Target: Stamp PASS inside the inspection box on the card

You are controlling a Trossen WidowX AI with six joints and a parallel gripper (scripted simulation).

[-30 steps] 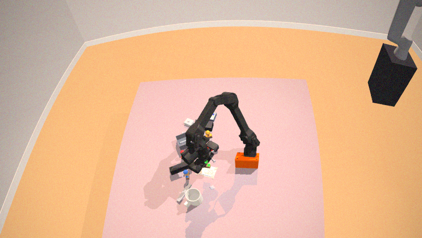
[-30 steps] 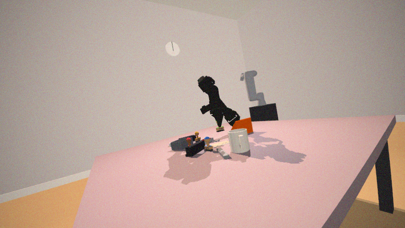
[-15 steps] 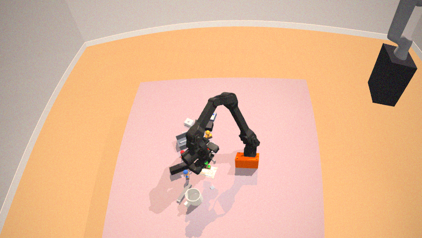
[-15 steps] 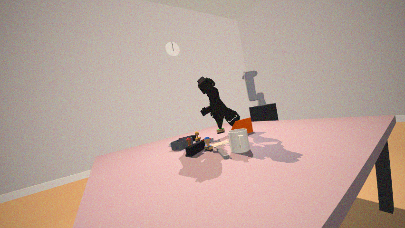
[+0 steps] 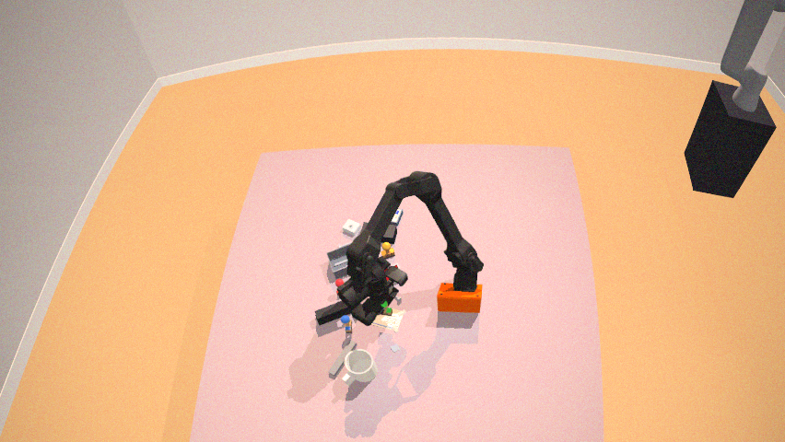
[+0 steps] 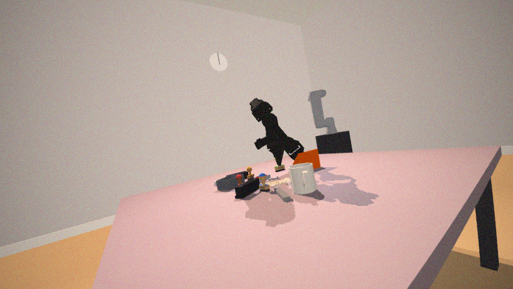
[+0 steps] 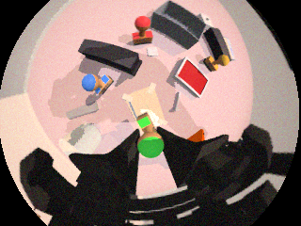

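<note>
Now: the cream card 7 cm below my gripper tip, 1 cm to the right of it and 1 cm ahead of it. Round my gripper tip: blue-knobbed stamp 11 cm ahead, 5 cm to the left, 5 cm below; green-knobbed stamp right at my gripper tip; red ink pad 14 cm to the right, 7 cm below, 3 cm ahead.
</note>
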